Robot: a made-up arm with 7 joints.
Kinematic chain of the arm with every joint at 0, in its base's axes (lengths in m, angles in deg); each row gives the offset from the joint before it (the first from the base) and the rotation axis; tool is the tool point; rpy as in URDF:
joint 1: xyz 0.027 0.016 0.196 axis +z
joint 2: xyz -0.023 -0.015 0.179 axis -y
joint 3: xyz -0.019 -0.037 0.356 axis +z
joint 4: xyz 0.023 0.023 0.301 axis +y
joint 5: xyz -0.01 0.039 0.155 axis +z
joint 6: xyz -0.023 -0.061 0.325 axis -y
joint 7: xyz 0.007 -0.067 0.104 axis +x
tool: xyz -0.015 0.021 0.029 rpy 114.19 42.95 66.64
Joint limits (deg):
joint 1: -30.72..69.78
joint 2: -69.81..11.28
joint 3: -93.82..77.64
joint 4: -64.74..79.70
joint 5: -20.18..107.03
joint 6: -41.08..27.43
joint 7: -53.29..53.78
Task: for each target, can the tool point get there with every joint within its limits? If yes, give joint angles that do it. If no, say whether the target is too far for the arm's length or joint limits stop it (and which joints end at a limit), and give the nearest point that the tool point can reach.
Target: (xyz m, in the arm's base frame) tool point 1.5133 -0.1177 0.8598
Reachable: no: too far | nearest point 1.2327 -0.0925 0.7697 | short by 0.296 m
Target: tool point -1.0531 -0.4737 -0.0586
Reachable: no: joint limits stop it (at a limit: joint 2, joint 4, joint 5, joint 6, joint 7) | nearest point -0.6742 -0.3019 1.0235 | short by 1.159 m
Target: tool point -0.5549 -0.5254 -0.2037
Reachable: no: joint limits stop it (at a limit: joint 1, joint 2, joint 4, joint 5, joint 6, joint 7) | nearest point 0.3119 -0.8248 0.2636 | short by 1.029 m
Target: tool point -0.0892 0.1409 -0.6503
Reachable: no: joint limits stop it (at a limit: joint 1, joint 2, joint 4, joint 5, joint 6, joint 7) | nearest point 0.2220 0.7595 0.0173 | short by 0.962 m
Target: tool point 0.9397 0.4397 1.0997
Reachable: yes | joints 26.21 -57.21 16.98 -12.40 89.22 -3.80 -34.32
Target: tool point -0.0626 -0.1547 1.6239
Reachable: yes | joints 18.05 4.88 61.16 -8.69 -8.83 -25.77 2.07
